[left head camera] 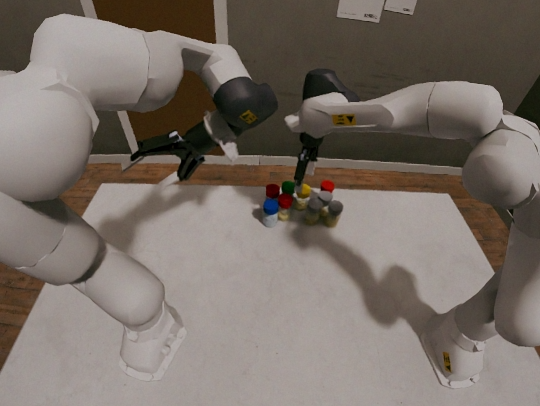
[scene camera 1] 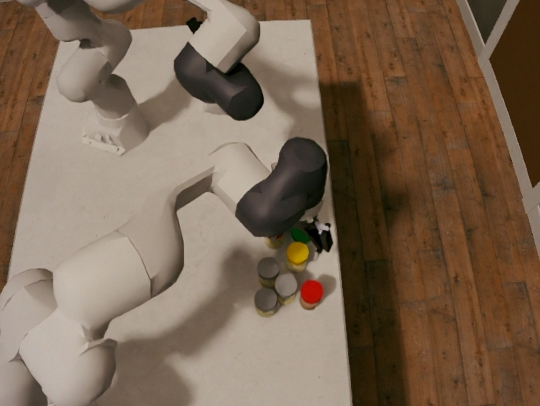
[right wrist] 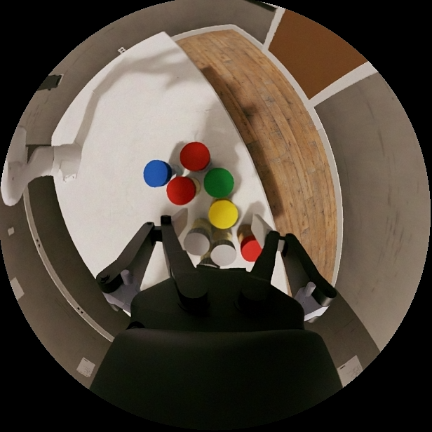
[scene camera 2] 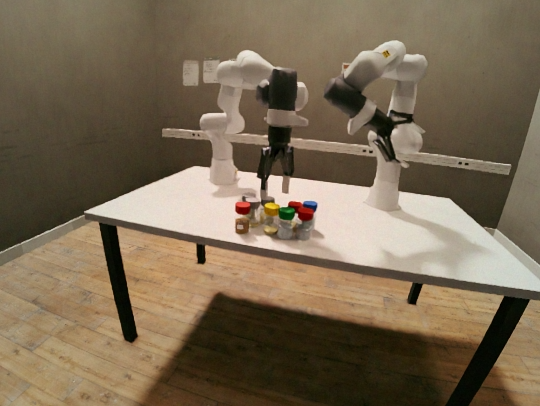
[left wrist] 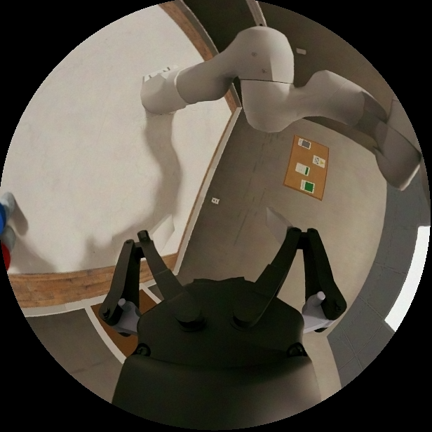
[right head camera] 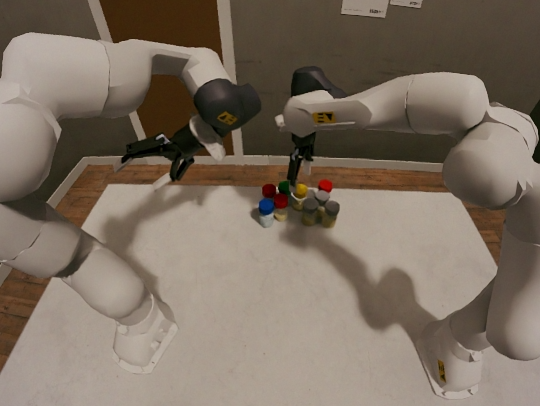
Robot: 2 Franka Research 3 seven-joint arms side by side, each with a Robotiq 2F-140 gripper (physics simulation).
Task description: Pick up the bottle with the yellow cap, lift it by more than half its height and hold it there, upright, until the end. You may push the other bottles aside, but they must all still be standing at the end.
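The bottle with the yellow cap stands upright on the table, among the other bottles. My right gripper is open and points down over the group. In the right wrist view the yellow cap shows between and slightly beyond its fingertips; in scene camera 2 the tips are a little above cap level. Nothing is held. My left gripper is open and empty, tilted sideways high above the table's left side in the head views.
A green-capped bottle stands close beside the yellow one. Grey-capped bottles and a red-capped bottle stand on the other side. Two more red caps and a blue cap lie beyond. The table edge is near.
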